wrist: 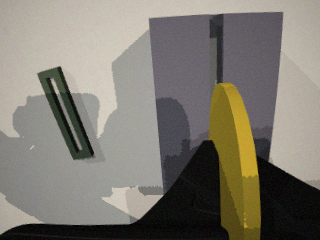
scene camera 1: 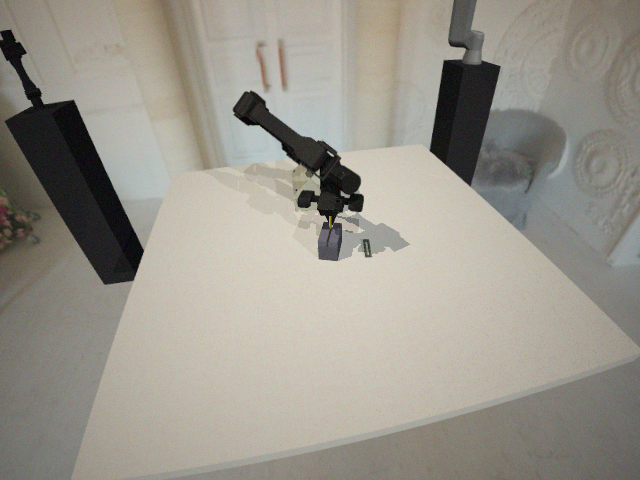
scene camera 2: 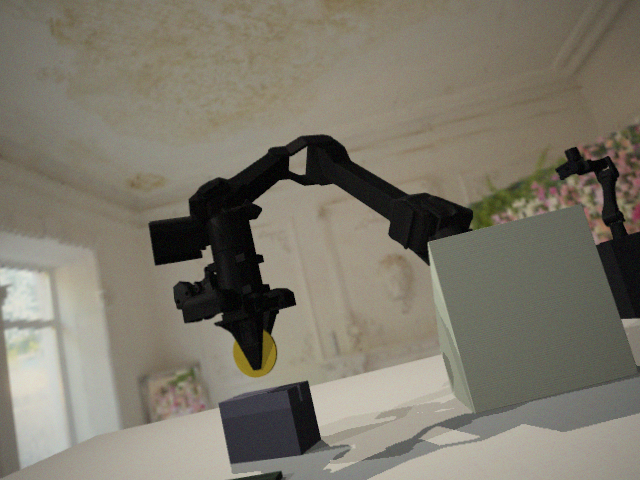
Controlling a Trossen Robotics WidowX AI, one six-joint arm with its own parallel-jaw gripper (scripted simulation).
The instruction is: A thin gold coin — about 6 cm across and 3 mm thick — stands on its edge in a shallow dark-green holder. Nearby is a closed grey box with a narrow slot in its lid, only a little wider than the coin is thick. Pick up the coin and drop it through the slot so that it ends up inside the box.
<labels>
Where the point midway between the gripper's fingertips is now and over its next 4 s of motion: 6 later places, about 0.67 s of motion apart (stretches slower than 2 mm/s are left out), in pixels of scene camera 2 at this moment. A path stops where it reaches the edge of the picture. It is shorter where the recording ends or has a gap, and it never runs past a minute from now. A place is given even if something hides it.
My gripper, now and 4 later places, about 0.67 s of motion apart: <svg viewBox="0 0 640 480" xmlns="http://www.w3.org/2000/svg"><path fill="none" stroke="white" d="M258 369L259 368L260 373L262 380L259 353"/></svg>
</labels>
